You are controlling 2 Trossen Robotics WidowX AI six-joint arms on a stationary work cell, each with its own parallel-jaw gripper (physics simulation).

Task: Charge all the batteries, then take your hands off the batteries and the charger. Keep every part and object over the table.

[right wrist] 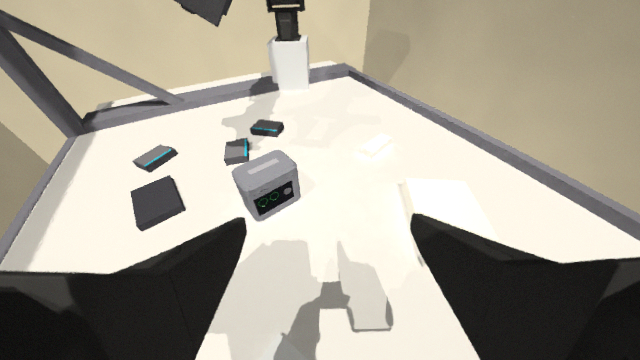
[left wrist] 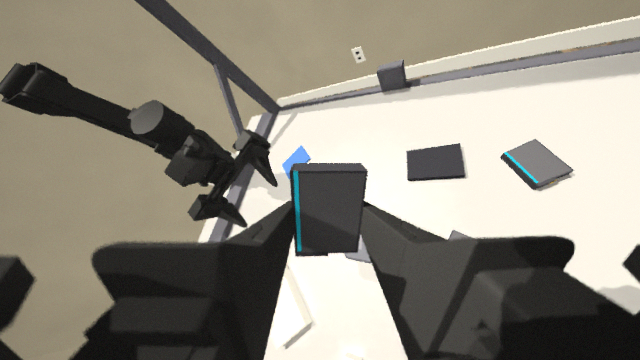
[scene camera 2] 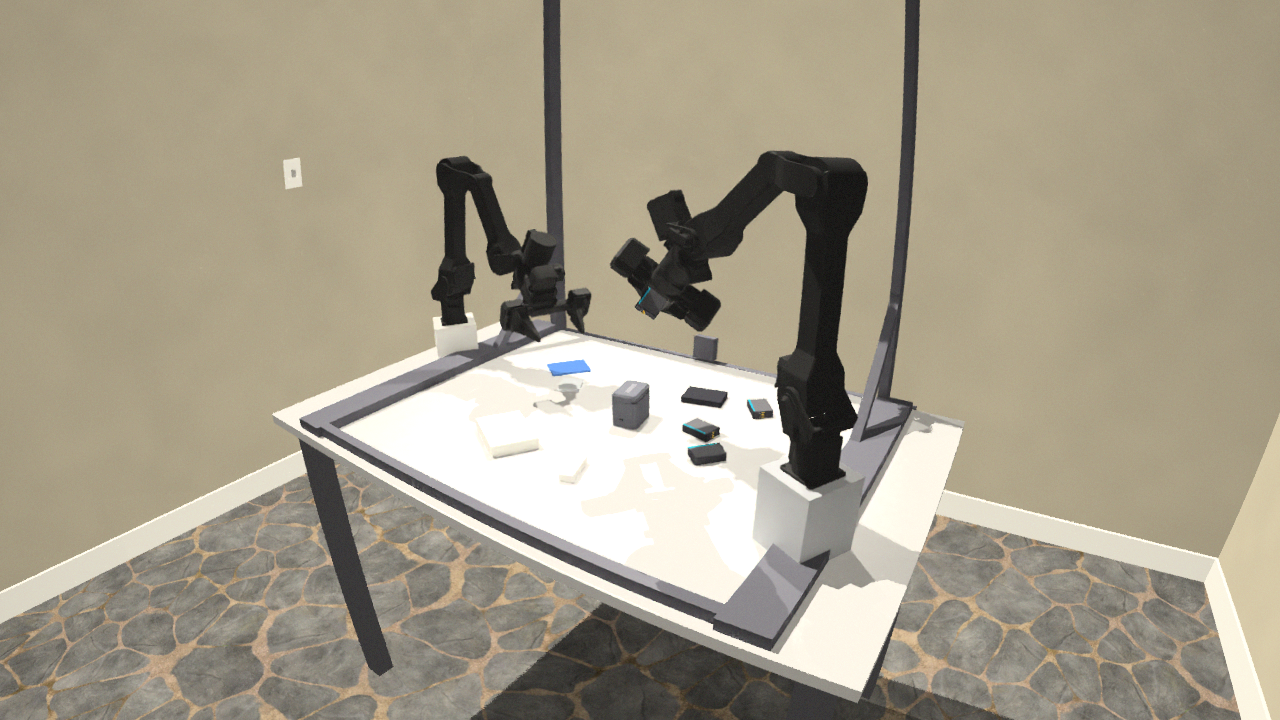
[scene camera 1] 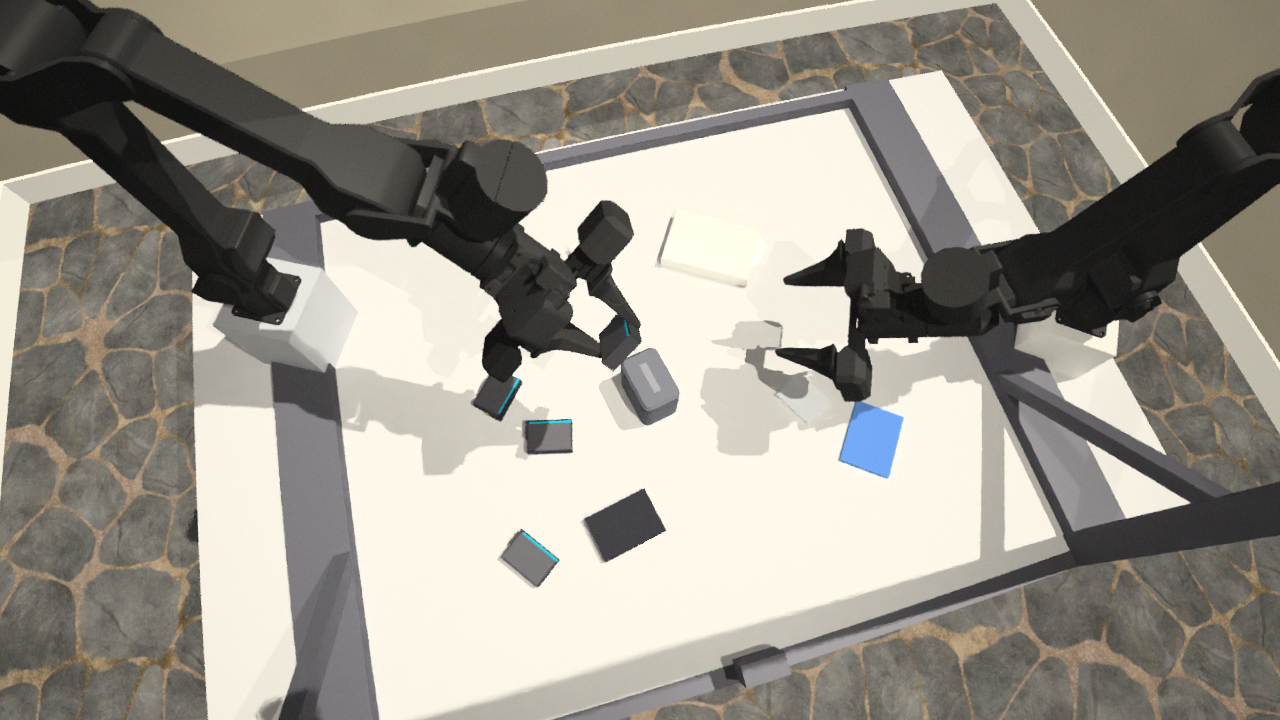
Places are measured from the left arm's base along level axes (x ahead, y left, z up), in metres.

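Where they show: left gripper, fingertip midpoint: (left wrist: 325, 206) (scene camera 2: 652, 302) (scene camera 1: 624, 341); right gripper, fingertip midpoint: (right wrist: 328, 223) (left wrist: 260, 207) (scene camera 2: 562, 336) (scene camera 1: 779, 316); left arm's base, origin of the base link: (right wrist: 288, 39) (scene camera 2: 812, 471) (scene camera 1: 267, 296); right arm's base, origin of the base link: (scene camera 2: 453, 320) (scene camera 1: 1081, 309).
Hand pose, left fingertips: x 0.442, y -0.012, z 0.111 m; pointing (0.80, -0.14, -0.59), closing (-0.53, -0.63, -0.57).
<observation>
Things, the pixels of their top centre, and the offset from my left fingertips.
- dark battery, middle of its top: (left wrist: 290, 198) (scene camera 1: 618, 322) (scene camera 2: 653, 282) dx -0.006, dy +0.001, dz +0.037 m
- grey charger, middle of its top: (scene camera 1: 650, 377) (right wrist: 263, 166) (left wrist: 359, 235) (scene camera 2: 630, 388) dx +0.023, dy +0.031, dz -0.165 m
- black flat box, middle of its top: (scene camera 1: 625, 524) (right wrist: 154, 197) (scene camera 2: 704, 394) (left wrist: 432, 161) dx +0.030, dy -0.138, dz -0.217 m
- blue pad, middle of its top: (scene camera 1: 872, 438) (scene camera 2: 568, 366) (left wrist: 294, 161) dx +0.314, dy +0.034, dz -0.224 m
- white box, middle of its top: (scene camera 1: 712, 243) (right wrist: 450, 213) (scene camera 2: 505, 427) (left wrist: 278, 303) dx +0.064, dy +0.263, dz -0.210 m
- small white block, middle of its top: (scene camera 2: 572, 465) (right wrist: 377, 142) dx -0.102, dy +0.204, dz -0.216 m
My left gripper (scene camera 1: 620, 339) (left wrist: 325, 206) is shut on a dark battery (scene camera 2: 648, 302) with a cyan stripe, held well above the table. The grey charger (scene camera 1: 649, 385) (scene camera 2: 631, 404) (right wrist: 266, 185) stands upright, apart from the held battery; its display shows two green rings in the right wrist view. Three loose batteries lie flat: one (scene camera 1: 497, 398) (scene camera 2: 707, 454) (right wrist: 267, 128), a second (scene camera 1: 548, 437) (scene camera 2: 700, 429) (right wrist: 236, 151), and a third (scene camera 1: 529, 557) (scene camera 2: 759, 408) (left wrist: 536, 164) (right wrist: 155, 158). My right gripper (scene camera 1: 782, 316) (scene camera 2: 560, 334) (left wrist: 260, 207) (right wrist: 328, 223) is open and empty above the table.
A black flat box (scene camera 1: 624, 525) (scene camera 2: 704, 396) (left wrist: 435, 162) (right wrist: 157, 202) lies near the third battery. A blue pad (scene camera 1: 871, 439) (scene camera 2: 568, 368) lies near the right gripper. A white box (scene camera 1: 711, 248) (scene camera 2: 507, 435) and a small white block (scene camera 2: 572, 469) (right wrist: 376, 144) also lie on the table.
</observation>
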